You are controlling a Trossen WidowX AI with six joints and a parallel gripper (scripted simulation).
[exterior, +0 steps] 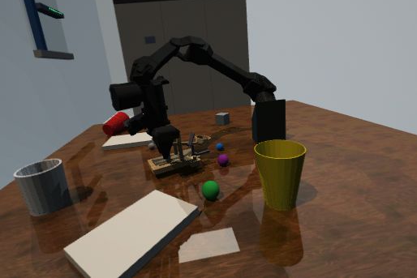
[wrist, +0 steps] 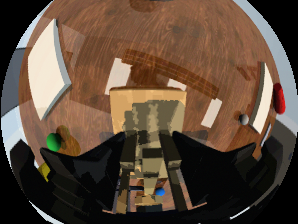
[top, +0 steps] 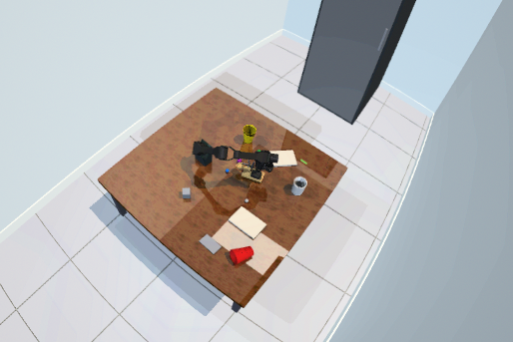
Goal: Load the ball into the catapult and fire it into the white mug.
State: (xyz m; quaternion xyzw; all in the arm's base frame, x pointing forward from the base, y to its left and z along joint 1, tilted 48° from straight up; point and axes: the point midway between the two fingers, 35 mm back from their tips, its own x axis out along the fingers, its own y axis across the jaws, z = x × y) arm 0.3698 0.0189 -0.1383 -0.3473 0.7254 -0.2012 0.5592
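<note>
Now: gripper tip 17 cm past the purple ball, 3 cm to the right of it and 3 cm above it. From my gripper tip the other things lie so: blue ball (18 cm behind, 9 cm to the right, 3 cm below); green ball (10 cm behind, 17 cm to the left, 3 cm below); wooden catapult (6 cm behind, 1 cm to the right, 2 cm above).
</note>
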